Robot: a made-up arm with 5 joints.
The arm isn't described. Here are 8 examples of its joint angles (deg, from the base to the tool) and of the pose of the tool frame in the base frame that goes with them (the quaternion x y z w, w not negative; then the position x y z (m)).
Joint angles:
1: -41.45 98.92 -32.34 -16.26 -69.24
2: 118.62 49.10 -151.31 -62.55 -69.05
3: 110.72 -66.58 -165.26 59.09 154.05
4: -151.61 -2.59 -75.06 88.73 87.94
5: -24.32 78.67 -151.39 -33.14 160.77
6: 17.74 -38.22 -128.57 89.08 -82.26
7: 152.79 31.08 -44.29 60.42 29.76
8: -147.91 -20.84 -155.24 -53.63 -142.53
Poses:
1: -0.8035 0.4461 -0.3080 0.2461 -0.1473 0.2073 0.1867
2: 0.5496 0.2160 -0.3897 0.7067 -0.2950 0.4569 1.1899
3: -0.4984 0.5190 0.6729 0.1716 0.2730 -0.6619 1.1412
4: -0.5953 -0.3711 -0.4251 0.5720 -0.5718 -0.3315 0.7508
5: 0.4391 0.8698 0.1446 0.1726 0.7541 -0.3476 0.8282
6: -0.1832 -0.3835 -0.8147 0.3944 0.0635 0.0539 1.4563
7: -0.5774 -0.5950 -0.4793 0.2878 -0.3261 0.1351 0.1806
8: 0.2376 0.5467 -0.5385 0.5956 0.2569 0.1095 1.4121
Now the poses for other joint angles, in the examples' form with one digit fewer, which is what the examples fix.
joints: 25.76 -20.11 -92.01 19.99 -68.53
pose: -0.038 -0.288 -0.851 0.437 0.473 0.265 1.299
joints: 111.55 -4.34 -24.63 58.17 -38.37
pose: -0.662 -0.586 -0.126 0.450 -0.190 0.376 0.323
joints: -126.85 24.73 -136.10 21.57 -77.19
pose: 0.363 0.028 0.611 0.703 -0.333 -0.570 1.266
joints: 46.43 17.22 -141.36 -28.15 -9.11
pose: 0.437 0.247 -0.592 0.630 0.246 0.291 1.434
